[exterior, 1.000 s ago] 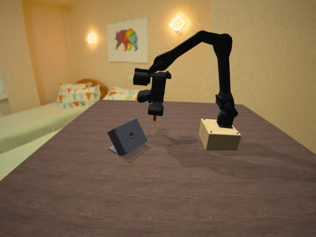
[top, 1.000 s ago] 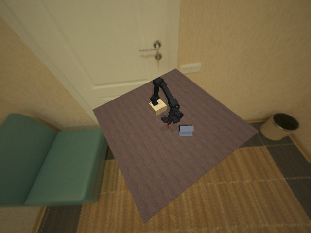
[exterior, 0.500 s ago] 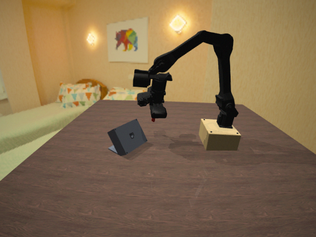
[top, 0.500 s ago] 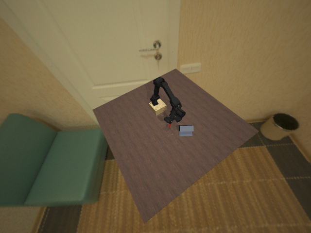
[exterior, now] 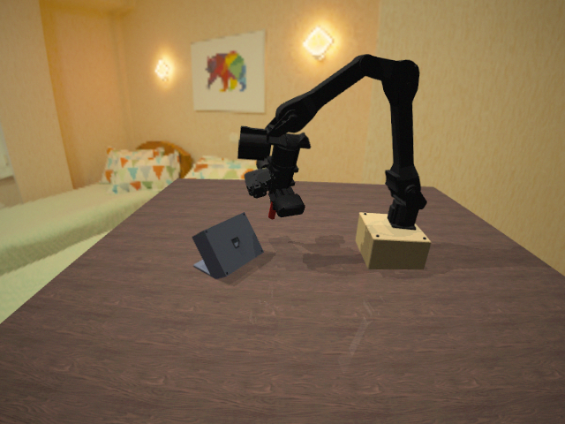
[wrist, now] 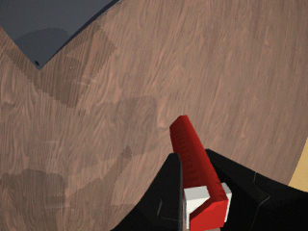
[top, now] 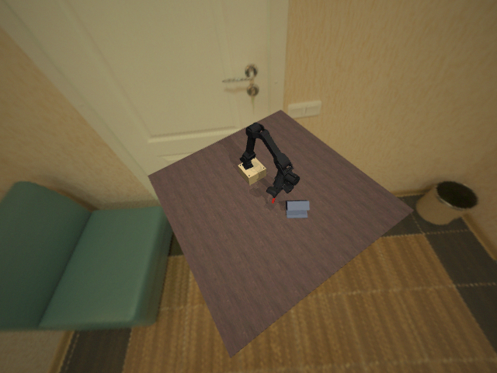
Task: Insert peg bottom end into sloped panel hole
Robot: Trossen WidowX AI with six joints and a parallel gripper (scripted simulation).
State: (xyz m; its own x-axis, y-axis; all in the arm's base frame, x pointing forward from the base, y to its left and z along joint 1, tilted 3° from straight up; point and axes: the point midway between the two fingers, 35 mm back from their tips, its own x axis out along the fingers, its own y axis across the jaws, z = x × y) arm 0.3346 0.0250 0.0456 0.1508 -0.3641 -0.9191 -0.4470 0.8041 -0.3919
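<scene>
My gripper tip is now 9 cm short of the grey sloped panel, 11 cm to the right of it and 6 cm above it. From my gripper tip the other things lie so: red square-sided peg (1 cm to the left, 2 cm above).
</scene>
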